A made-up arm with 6 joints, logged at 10 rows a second.
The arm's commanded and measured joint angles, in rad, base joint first. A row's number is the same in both.
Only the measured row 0 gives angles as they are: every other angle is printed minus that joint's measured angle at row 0.
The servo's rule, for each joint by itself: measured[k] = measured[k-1] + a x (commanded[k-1-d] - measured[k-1]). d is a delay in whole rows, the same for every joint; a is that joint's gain. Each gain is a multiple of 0.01, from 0.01 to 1. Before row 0 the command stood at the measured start. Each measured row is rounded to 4 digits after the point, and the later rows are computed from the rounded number. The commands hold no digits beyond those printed.
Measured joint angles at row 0: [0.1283 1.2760 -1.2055 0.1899 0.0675 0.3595]
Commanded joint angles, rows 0 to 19: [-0.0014 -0.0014 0.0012 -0.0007 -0.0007 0.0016]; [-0.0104 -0.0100 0.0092 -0.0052 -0.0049 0.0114]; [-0.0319 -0.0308 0.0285 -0.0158 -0.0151 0.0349]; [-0.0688 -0.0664 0.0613 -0.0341 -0.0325 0.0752]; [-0.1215 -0.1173 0.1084 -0.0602 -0.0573 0.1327]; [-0.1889 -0.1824 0.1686 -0.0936 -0.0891 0.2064]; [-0.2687 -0.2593 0.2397 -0.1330 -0.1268 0.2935]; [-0.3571 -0.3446 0.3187 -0.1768 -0.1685 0.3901]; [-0.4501 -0.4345 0.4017 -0.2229 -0.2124 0.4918]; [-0.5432 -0.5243 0.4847 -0.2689 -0.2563 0.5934]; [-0.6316 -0.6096 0.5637 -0.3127 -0.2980 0.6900]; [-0.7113 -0.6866 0.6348 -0.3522 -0.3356 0.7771]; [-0.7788 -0.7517 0.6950 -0.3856 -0.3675 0.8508]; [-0.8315 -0.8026 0.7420 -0.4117 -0.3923 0.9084]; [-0.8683 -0.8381 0.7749 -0.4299 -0.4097 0.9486]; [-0.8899 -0.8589 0.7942 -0.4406 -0.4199 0.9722]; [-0.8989 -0.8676 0.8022 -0.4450 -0.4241 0.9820]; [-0.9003 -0.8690 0.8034 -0.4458 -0.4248 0.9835]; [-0.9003 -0.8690 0.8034 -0.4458 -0.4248 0.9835]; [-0.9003 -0.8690 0.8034 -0.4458 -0.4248 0.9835]
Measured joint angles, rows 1 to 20: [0.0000 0.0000 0.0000 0.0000 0.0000 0.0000]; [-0.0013 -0.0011 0.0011 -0.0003 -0.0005 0.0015]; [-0.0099 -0.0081 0.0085 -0.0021 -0.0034 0.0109]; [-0.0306 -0.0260 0.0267 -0.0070 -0.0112 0.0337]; [-0.0665 -0.0579 0.0582 -0.0168 -0.0255 0.0731]; [-0.1182 -0.1048 0.1039 -0.0324 -0.0468 0.1297]; [-0.1847 -0.1661 0.1628 -0.0544 -0.0751 0.2026]; [-0.2637 -0.2397 0.2328 -0.0827 -0.1097 0.2890]; [-0.3515 -0.3226 0.3110 -0.1166 -0.1491 0.3850]; [-0.4442 -0.4110 0.3935 -0.1549 -0.1915 0.4865]; [-0.5373 -0.5005 0.4765 -0.1959 -0.2349 0.5881]; [-0.6259 -0.5867 0.5559 -0.2379 -0.2772 0.6849]; [-0.7062 -0.6656 0.6277 -0.2790 -0.3163 0.7725]; [-0.7744 -0.7336 0.6889 -0.3174 -0.3506 0.8469]; [-0.8281 -0.7881 0.7372 -0.3513 -0.3785 0.9053]; [-0.8659 -0.8276 0.7715 -0.3796 -0.3994 0.9464]; [-0.8885 -0.8523 0.7922 -0.4016 -0.4131 0.9709]; [-0.8983 -0.8644 0.8013 -0.4172 -0.4205 0.9814]; [-0.9002 -0.8680 0.8032 -0.4275 -0.4234 0.9834]; [-0.9003 -0.8688 0.8034 -0.4341 -0.4243 0.9835]
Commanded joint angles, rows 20 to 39: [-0.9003 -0.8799 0.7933 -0.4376 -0.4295 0.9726]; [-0.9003 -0.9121 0.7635 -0.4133 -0.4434 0.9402]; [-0.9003 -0.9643 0.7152 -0.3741 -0.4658 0.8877]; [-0.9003 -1.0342 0.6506 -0.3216 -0.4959 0.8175]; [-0.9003 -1.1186 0.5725 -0.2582 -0.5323 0.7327]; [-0.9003 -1.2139 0.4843 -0.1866 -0.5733 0.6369]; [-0.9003 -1.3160 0.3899 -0.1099 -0.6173 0.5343]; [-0.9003 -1.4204 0.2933 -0.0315 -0.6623 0.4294]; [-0.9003 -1.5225 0.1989 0.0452 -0.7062 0.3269]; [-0.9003 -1.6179 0.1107 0.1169 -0.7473 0.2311]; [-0.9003 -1.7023 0.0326 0.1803 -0.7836 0.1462]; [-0.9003 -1.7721 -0.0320 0.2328 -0.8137 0.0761]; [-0.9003 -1.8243 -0.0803 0.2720 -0.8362 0.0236]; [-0.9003 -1.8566 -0.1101 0.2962 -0.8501 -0.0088]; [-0.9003 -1.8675 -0.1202 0.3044 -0.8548 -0.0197]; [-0.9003 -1.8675 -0.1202 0.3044 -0.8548 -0.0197]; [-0.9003 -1.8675 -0.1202 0.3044 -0.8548 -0.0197]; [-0.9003 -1.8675 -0.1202 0.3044 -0.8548 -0.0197]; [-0.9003 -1.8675 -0.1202 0.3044 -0.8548 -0.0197]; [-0.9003 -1.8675 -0.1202 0.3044 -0.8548 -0.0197]
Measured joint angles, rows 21 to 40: [-0.9003 -0.8690 0.8034 -0.4383 -0.4246 0.9835]; [-0.9003 -0.8776 0.7942 -0.4380 -0.4279 0.9731]; [-0.9003 -0.9049 0.7663 -0.4291 -0.4383 0.9418]; [-0.9003 -0.9518 0.7198 -0.4093 -0.4567 0.8904]; [-0.9003 -1.0169 0.6568 -0.3777 -0.4830 0.8211]; [-0.9003 -1.0972 0.5801 -0.3347 -0.5160 0.7371]; [-0.9003 -1.1894 0.4929 -0.2814 -0.5544 0.6419]; [-0.9003 -1.2894 0.3992 -0.2197 -0.5965 0.5397]; [-0.9003 -1.3929 0.3028 -0.1519 -0.6406 0.4349]; [-0.9003 -1.4953 0.2083 -0.0809 -0.6846 0.3323]; [-0.9003 -1.5922 0.1195 -0.0097 -0.7266 0.2362]; [-0.9003 -1.6792 0.0404 0.0587 -0.7648 0.1507]; [-0.9003 -1.7526 -0.0255 0.1214 -0.7976 0.0798]; [-0.9003 -1.8092 -0.0754 0.1756 -0.8235 0.0264]; [-0.9003 -1.8466 -0.1070 0.2190 -0.8413 -0.0070]; [-0.9003 -1.8631 -0.1190 0.2497 -0.8503 -0.0191]; [-0.9003 -1.8666 -0.1201 0.2694 -0.8533 -0.0197]; [-0.9003 -1.8673 -0.1202 0.2820 -0.8543 -0.0197]; [-0.9003 -1.8675 -0.1202 0.2901 -0.8546 -0.0197]; [-0.9003 -1.8675 -0.1202 0.2952 -0.8547 -0.0197]
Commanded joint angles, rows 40 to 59: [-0.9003 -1.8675 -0.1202 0.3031 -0.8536 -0.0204]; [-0.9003 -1.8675 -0.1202 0.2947 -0.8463 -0.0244]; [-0.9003 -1.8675 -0.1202 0.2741 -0.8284 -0.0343]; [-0.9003 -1.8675 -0.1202 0.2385 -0.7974 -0.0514]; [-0.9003 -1.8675 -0.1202 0.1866 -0.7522 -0.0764]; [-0.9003 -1.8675 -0.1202 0.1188 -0.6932 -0.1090]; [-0.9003 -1.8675 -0.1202 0.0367 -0.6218 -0.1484]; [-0.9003 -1.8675 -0.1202 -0.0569 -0.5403 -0.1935]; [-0.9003 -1.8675 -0.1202 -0.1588 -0.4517 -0.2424]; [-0.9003 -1.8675 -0.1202 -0.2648 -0.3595 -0.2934]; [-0.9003 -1.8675 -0.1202 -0.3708 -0.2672 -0.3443]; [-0.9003 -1.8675 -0.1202 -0.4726 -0.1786 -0.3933]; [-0.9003 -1.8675 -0.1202 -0.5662 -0.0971 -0.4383]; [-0.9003 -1.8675 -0.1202 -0.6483 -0.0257 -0.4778]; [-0.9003 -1.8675 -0.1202 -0.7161 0.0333 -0.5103]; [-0.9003 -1.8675 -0.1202 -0.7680 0.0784 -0.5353]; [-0.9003 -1.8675 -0.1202 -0.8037 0.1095 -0.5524]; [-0.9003 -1.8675 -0.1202 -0.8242 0.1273 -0.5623]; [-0.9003 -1.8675 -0.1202 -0.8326 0.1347 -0.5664]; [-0.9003 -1.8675 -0.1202 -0.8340 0.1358 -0.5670]
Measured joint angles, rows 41 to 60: [-0.9003 -1.8675 -0.1202 0.2985 -0.8548 -0.0197]; [-0.9003 -1.8675 -0.1202 0.3002 -0.8540 -0.0204]; [-0.9003 -1.8675 -0.1202 0.2982 -0.8488 -0.0242]; [-0.9003 -1.8675 -0.1202 0.2895 -0.8351 -0.0338]; [-0.9003 -1.8675 -0.1202 0.2711 -0.8098 -0.0505]; [-0.9003 -1.8675 -0.1202 0.2407 -0.7712 -0.0751]; [-0.9003 -1.8675 -0.1202 0.1968 -0.7189 -0.1073]; [-0.9003 -1.8675 -0.1202 0.1392 -0.6538 -0.1463]; [-0.9003 -1.8675 -0.1202 0.0686 -0.5778 -0.1911]; [-0.9003 -1.8675 -0.1202 -0.0133 -0.4933 -0.2398]; [-0.9003 -1.8675 -0.1202 -0.1038 -0.4037 -0.2907]; [-0.9003 -1.8675 -0.1202 -0.1999 -0.3122 -0.3416]; [-0.9003 -1.8675 -0.1202 -0.2981 -0.2227 -0.3907]; [-0.9003 -1.8675 -0.1202 -0.3946 -0.1385 -0.4359]; [-0.9003 -1.8675 -0.1202 -0.4859 -0.0629 -0.4757]; [-0.9003 -1.8675 -0.1202 -0.5688 0.0016 -0.5086]; [-0.9003 -1.8675 -0.1202 -0.6405 0.0531 -0.5340]; [-0.9003 -1.8675 -0.1202 -0.6993 0.0909 -0.5515]; [-0.9003 -1.8675 -0.1202 -0.7443 0.1153 -0.5618]; [-0.9003 -1.8675 -0.1202 -0.7761 0.1283 -0.5662]
